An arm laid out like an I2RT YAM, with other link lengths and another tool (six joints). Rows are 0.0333 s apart.
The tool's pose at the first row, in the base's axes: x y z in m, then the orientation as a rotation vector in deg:
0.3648, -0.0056, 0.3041, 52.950, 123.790, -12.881
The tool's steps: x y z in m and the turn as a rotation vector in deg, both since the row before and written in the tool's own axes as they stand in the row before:
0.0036, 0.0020, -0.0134, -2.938, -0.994, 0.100
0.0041, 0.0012, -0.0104, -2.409, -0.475, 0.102
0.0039, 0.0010, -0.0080, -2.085, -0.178, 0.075
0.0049, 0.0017, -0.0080, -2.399, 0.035, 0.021
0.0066, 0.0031, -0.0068, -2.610, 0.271, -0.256
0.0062, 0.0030, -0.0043, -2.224, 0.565, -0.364
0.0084, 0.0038, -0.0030, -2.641, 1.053, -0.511
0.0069, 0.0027, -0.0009, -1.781, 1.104, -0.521
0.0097, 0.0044, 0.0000, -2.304, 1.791, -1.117
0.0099, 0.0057, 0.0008, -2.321, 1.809, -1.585
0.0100, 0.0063, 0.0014, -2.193, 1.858, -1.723
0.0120, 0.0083, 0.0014, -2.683, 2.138, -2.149
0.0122, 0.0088, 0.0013, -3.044, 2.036, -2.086
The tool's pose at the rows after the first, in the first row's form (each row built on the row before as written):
0.3568, 0.0035, 0.3111, 51.102, 122.591, -10.035
0.3493, 0.0107, 0.3154, 49.695, 121.873, -7.578
0.3430, 0.0165, 0.3181, 48.514, 121.443, -5.379
0.3365, 0.0232, 0.3201, 47.130, 121.164, -2.801
0.3307, 0.0313, 0.3204, 45.363, 121.149, -0.065
0.3265, 0.0382, 0.3194, 43.744, 121.466, 2.313
0.3225, 0.0465, 0.3163, 41.768, 122.179, 5.241
0.3199, 0.0526, 0.3128, 40.268, 123.059, 7.274
0.3172, 0.0614, 0.3074, 37.844, 124.635, 9.814
0.3150, 0.0713, 0.3020, 34.855, 126.295, 12.143
0.3128, 0.0816, 0.2965, 31.737, 127.993, 14.286
0.3094, 0.0945, 0.2905, 27.815, 129.848, 16.851
0.3050, 0.1078, 0.2848, 23.719, 131.381, 19.827

